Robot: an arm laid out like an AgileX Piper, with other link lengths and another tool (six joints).
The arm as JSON. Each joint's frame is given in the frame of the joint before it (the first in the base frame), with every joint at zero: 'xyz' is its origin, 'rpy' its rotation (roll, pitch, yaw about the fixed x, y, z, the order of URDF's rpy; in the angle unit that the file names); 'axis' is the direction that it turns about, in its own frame. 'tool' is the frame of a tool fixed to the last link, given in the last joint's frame.
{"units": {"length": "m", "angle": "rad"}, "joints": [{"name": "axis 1", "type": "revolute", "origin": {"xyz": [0.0, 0.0, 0.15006], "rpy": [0.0, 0.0, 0.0]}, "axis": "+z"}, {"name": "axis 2", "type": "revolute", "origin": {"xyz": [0.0, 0.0, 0.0], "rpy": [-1.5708, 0.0, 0.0]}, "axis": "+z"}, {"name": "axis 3", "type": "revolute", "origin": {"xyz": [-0.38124, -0.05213, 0.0], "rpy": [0.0, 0.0, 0.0]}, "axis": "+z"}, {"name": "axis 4", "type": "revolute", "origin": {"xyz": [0.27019, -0.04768, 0.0], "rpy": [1.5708, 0.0, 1.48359]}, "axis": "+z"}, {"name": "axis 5", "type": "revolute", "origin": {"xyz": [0.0, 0.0, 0.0], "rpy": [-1.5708, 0.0, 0.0]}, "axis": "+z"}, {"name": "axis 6", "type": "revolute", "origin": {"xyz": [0.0, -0.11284, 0.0], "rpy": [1.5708, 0.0, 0.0]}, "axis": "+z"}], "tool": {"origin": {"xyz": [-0.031, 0.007, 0.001], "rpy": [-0.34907, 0.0, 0.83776]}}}
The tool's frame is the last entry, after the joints.
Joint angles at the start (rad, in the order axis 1, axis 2, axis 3, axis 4, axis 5, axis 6):
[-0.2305, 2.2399, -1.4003, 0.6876, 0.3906, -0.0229]
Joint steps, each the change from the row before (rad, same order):
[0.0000, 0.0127, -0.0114, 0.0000, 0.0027, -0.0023]
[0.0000, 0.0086, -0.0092, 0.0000, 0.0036, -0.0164]
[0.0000, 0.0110, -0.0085, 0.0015, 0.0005, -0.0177]
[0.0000, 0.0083, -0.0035, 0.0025, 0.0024, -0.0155]
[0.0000, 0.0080, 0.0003, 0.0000, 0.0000, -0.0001]
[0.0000, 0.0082, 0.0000, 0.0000, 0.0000, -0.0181]
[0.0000, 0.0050, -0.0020, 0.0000, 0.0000, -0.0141]
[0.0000, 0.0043, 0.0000, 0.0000, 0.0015, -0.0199]
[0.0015, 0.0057, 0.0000, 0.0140, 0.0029, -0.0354]
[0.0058, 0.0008, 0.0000, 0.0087, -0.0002, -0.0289]
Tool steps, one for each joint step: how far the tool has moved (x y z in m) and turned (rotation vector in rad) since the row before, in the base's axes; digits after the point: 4 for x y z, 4 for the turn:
[0.0028, -0.0004, -0.0041, 0.0007, 0.0027, 0.0032]
[0.0024, 0.0002, -0.0022, -0.0064, -0.0004, 0.0156]
[0.0024, 0.0000, -0.0037, -0.0071, 0.0002, 0.0142]
[0.0010, 0.0004, -0.0037, -0.0036, 0.0037, 0.0126]
[-0.0001, 0.0000, -0.0047, 0.0018, 0.0081, 0.0001]
[0.0002, 0.0005, -0.0046, -0.0071, 0.0055, 0.0155]
[0.0006, 0.0003, -0.0022, -0.0062, 0.0009, 0.0121]
[0.0001, 0.0007, -0.0024, -0.0078, 0.0023, 0.0178]
[0.0005, 0.0022, -0.0029, -0.0044, 0.0000, 0.0235]
[0.0011, 0.0041, 0.0000, -0.0079, -0.0051, 0.0245]

